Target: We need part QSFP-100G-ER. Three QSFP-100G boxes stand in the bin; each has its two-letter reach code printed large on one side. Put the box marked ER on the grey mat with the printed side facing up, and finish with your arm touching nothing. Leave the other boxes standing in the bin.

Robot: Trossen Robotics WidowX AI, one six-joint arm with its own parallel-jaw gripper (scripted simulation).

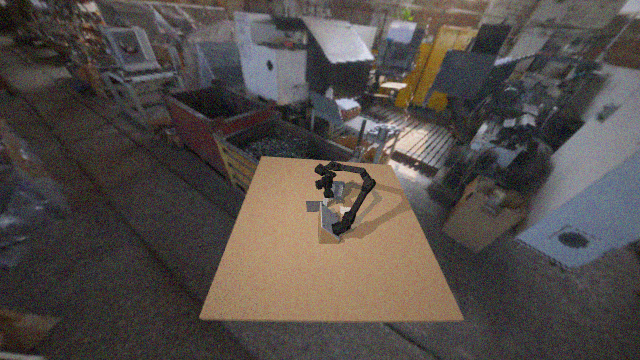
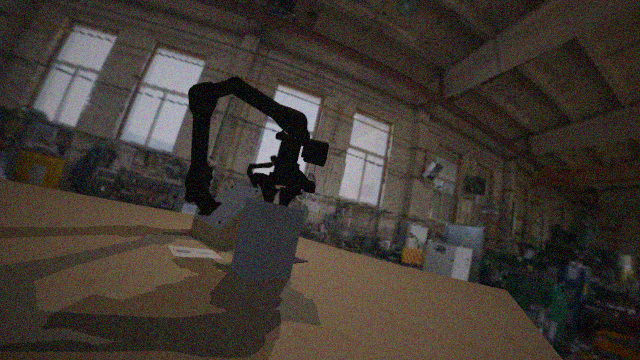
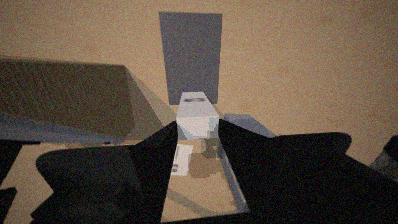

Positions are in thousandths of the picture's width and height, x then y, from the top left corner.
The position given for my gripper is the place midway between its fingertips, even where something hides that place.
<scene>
My gripper (image 2: 427,596) carries a box (image 3: 494,529). Also in view: a grey mat (image 3: 481,199).
My gripper shows as well in image 3 (image 3: 496,556).
</scene>
